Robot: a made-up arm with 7 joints. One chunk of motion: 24 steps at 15 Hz.
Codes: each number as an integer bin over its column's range. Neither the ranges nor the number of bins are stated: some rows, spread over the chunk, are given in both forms.
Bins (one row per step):
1: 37 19 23 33 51 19
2: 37 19 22 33 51 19
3: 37 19 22 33 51 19
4: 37 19 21 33 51 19
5: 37 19 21 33 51 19
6: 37 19 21 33 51 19
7: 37 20 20 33 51 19
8: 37 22 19 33 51 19
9: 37 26 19 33 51 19
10: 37 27 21 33 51 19
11: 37 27 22 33 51 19
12: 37 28 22 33 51 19
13: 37 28 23 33 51 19
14: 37 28 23 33 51 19
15: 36 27 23 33 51 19
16: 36 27 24 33 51 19
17: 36 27 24 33 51 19
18: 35 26 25 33 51 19
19: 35 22 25 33 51 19
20: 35 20 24 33 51 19
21: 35 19 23 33 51 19
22: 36 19 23 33 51 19
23: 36 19 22 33 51 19
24: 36 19 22 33 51 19
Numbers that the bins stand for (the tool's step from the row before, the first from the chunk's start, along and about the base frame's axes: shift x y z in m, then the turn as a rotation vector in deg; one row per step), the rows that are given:
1: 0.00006 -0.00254 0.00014 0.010 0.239 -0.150
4: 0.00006 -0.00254 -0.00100 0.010 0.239 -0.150
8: 0.00006 -0.00073 -0.00214 0.010 0.239 -0.150
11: 0.00006 0.00229 -0.00043 0.010 0.239 -0.150
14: 0.00006 0.00289 0.00014 0.010 0.239 -0.150
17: -0.00086 0.00229 0.00071 0.010 0.239 -0.150
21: -0.00178 -0.00254 0.00014 0.010 0.239 -0.150
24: -0.00086 -0.00254 -0.00043 0.010 0.239 -0.150
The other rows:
2: 0.00006 -0.00254 -0.00043 0.010 0.239 -0.150
3: 0.00006 -0.00254 -0.00043 0.010 0.239 -0.150
5: 0.00006 -0.00254 -0.00100 0.010 0.239 -0.150
6: 0.00006 -0.00254 -0.00100 0.010 0.239 -0.150
7: 0.00006 -0.00194 -0.00157 0.010 0.239 -0.150
9: 0.00006 0.00168 -0.00214 0.010 0.239 -0.150
10: 0.00006 0.00229 -0.00100 0.010 0.239 -0.150
12: 0.00006 0.00289 -0.00043 0.010 0.239 -0.150
13: 0.00006 0.00289 0.00014 0.010 0.239 -0.150
15: -0.00086 0.00229 0.00014 0.010 0.239 -0.150
16: -0.00086 0.00229 0.00071 0.010 0.239 -0.150
18: -0.00178 0.00168 0.00129 0.010 0.239 -0.150
19: -0.00178 -0.00073 0.00129 0.010 0.239 -0.150
20: -0.00178 -0.00194 0.00071 0.010 0.239 -0.150
22: -0.00086 -0.00254 0.00014 0.010 0.239 -0.150
23: -0.00086 -0.00254 -0.00043 0.010 0.239 -0.150

